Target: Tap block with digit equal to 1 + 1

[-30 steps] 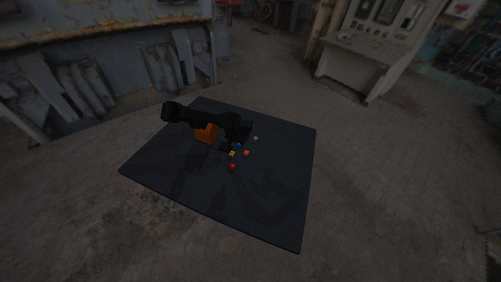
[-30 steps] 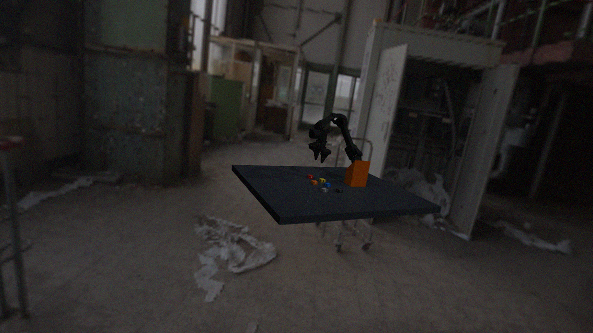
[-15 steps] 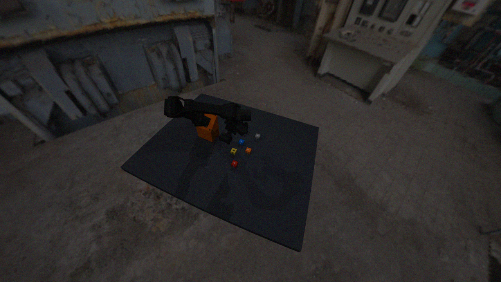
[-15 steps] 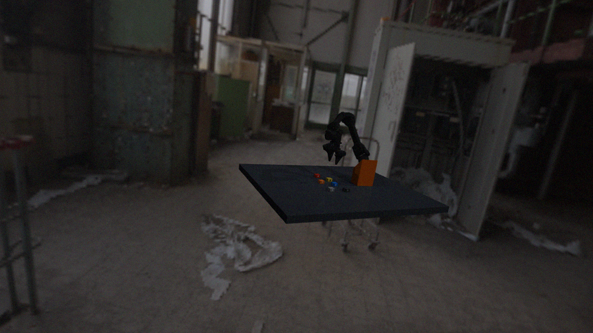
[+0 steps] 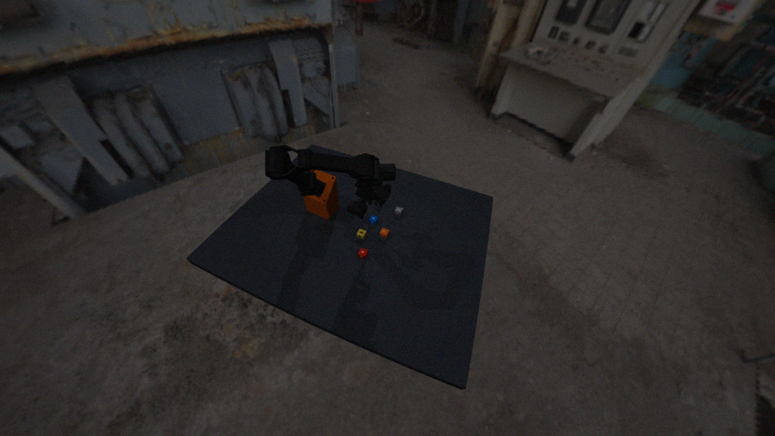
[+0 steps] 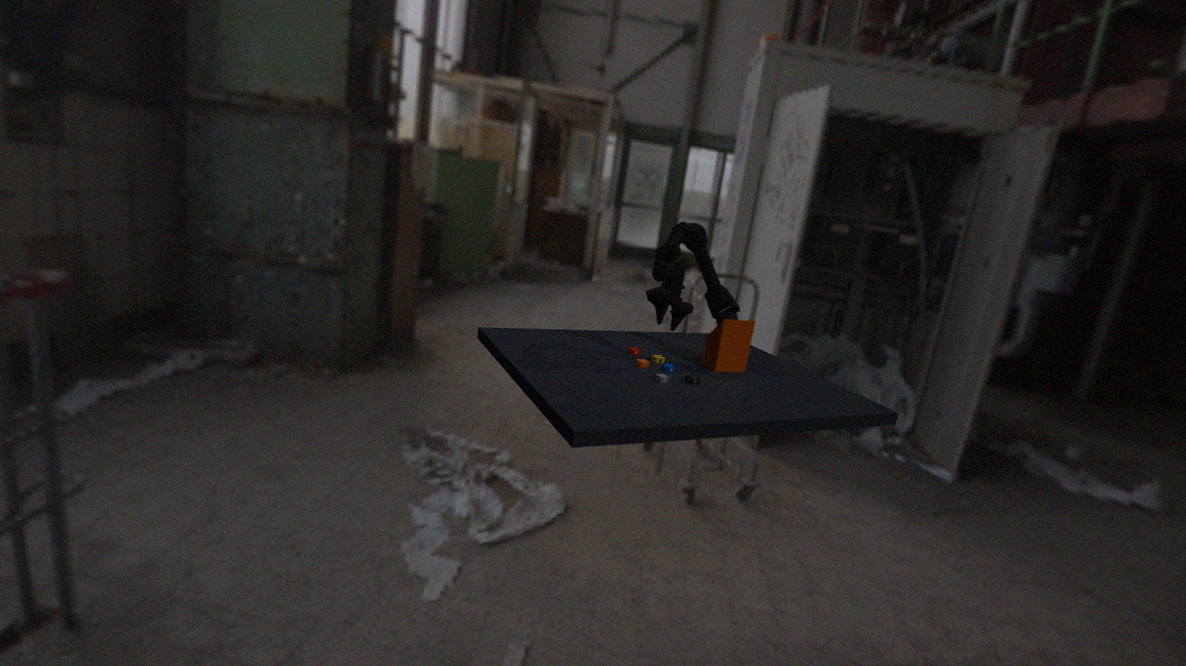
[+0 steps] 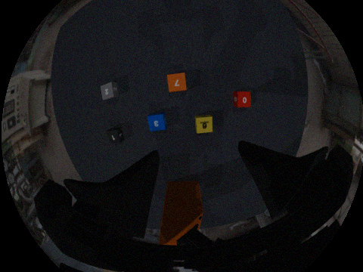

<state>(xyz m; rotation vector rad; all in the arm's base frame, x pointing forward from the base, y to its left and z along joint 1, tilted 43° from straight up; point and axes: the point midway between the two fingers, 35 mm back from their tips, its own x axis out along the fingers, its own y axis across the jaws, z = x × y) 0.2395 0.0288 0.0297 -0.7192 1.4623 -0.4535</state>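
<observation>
Now: the grey block 7 cm ahead of my gripper tip, 18 cm to the left of it and 12 cm below it. The rest, counted from my gripper tip: blue block (7 cm to the left, 12 cm below); then yellow block (1 cm behind, 3 cm to the right, 12 cm below); then orange block (7 cm ahead, 3 cm to the left, 12 cm below).
</observation>
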